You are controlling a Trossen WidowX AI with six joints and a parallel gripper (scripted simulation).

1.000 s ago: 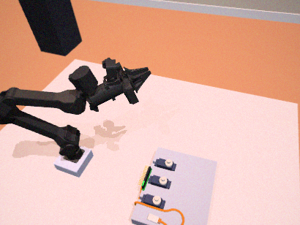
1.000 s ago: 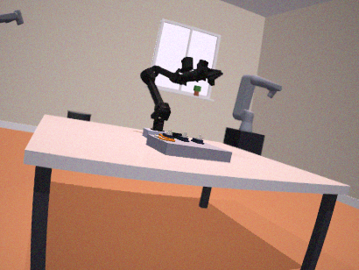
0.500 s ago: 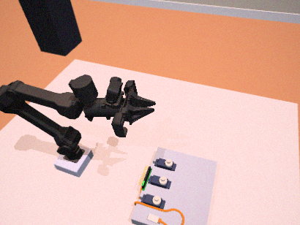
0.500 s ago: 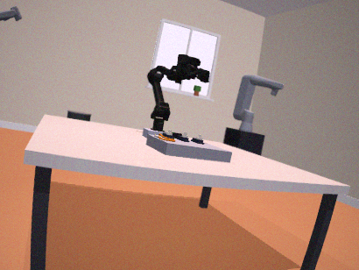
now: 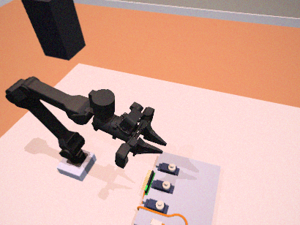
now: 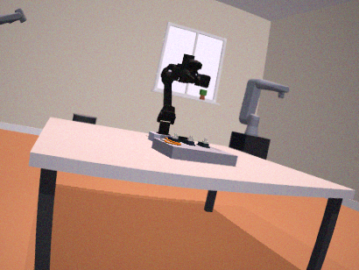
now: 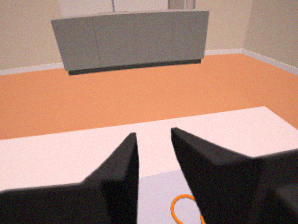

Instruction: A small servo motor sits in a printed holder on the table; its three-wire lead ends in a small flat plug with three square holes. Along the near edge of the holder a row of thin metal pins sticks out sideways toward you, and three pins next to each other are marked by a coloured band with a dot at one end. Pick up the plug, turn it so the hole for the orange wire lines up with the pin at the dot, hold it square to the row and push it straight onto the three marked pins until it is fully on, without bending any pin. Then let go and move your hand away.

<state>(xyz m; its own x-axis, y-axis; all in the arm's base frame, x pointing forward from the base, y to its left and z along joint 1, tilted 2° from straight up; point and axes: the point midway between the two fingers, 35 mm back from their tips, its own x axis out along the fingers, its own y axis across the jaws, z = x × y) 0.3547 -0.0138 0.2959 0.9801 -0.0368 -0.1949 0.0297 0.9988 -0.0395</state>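
My gripper tip is now 7 cm past the green band, 1 cm to the left of it and 26 cm above it. Round my gripper tip: grey printed holder (9 cm ahead, 3 cm to the left, 31 cm below).
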